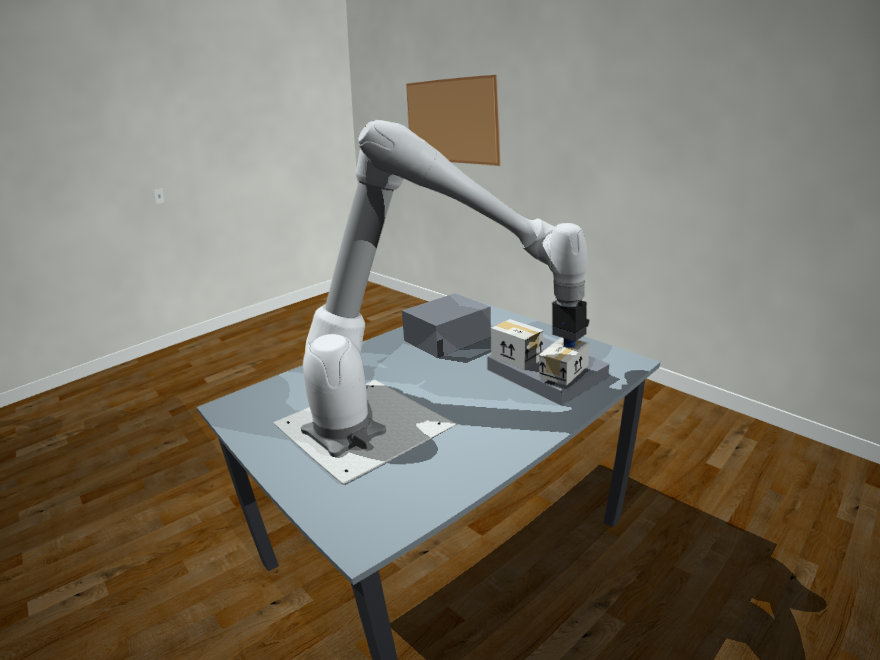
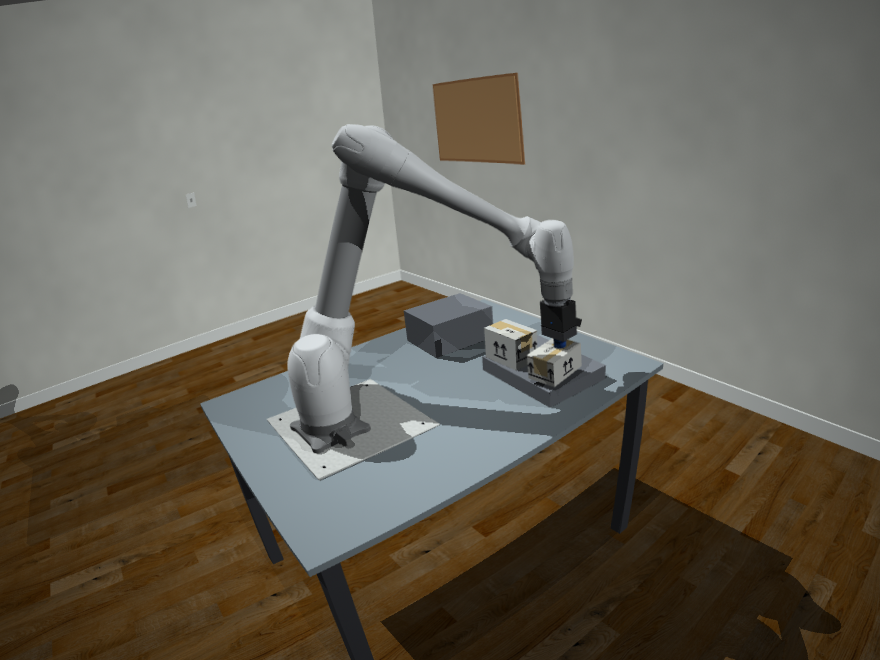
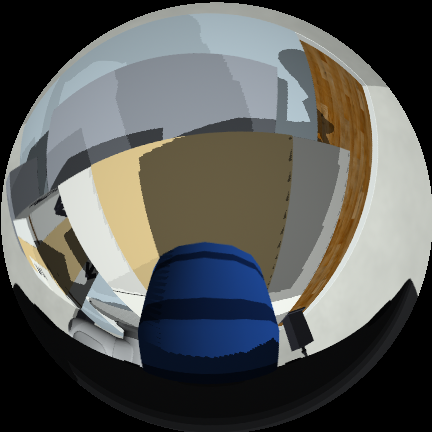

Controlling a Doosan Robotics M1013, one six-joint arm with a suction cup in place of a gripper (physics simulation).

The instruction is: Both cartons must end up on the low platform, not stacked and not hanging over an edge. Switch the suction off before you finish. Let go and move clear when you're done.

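Frame: origin at the arm's base, x ahead, y left, z up, level; millimetres.
Seen in the pictures: hand at its tool point: (image 1: 569,349) (image 2: 560,349) (image 3: 206,258); arm's base at its link origin: (image 1: 342,431) (image 2: 329,428).
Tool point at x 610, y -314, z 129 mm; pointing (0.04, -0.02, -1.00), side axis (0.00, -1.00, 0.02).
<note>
Pixels of each thing's top centre, then the offset from my tool point to it. Level surfaces: height alone.
- low grey platform at its top centre: (image 3: 105,164) (image 2: 543,361) (image 1: 548,360) 37 mm ahead, 101 mm left, 85 mm down
- tan carton at its top centre: (image 3: 32,259) (image 2: 510,328) (image 1: 517,328) 17 mm back, 189 mm left, 17 mm up
- second carton at its top centre: (image 3: 213,317) (image 2: 555,347) (image 1: 565,347) 24 mm back, 2 mm right, 15 mm up
- larger grey box at its top centre: (image 2: 447,308) (image 1: 446,308) 15 mm ahead, 544 mm left, 13 mm down
- blue-grey table at its surface level: 133 mm down
The low grey platform (image 1: 515,377) (image 2: 511,379) (image 3: 175,90) lies near the table's far right end. One white and tan carton (image 1: 506,349) (image 2: 500,348) (image 3: 55,260) stands upright on its left part. My blue suction cup (image 1: 570,344) (image 2: 560,344) (image 3: 207,252) is pressed on the top of the second carton (image 1: 561,365) (image 2: 550,365) (image 3: 215,190) and holds it. This carton is upright over the platform's near right part, beside the first and not stacked. Its underside is at or very close to the platform; a dark shadow shows under it, and I cannot tell whether it touches.
A larger grey box (image 1: 446,319) (image 2: 447,319) stands on the blue-grey table (image 1: 341,525) (image 2: 305,525) to the left of the platform. The arm's white base plate (image 1: 319,461) (image 2: 302,458) lies at the near left. The table's right edge is close beyond the platform.
</note>
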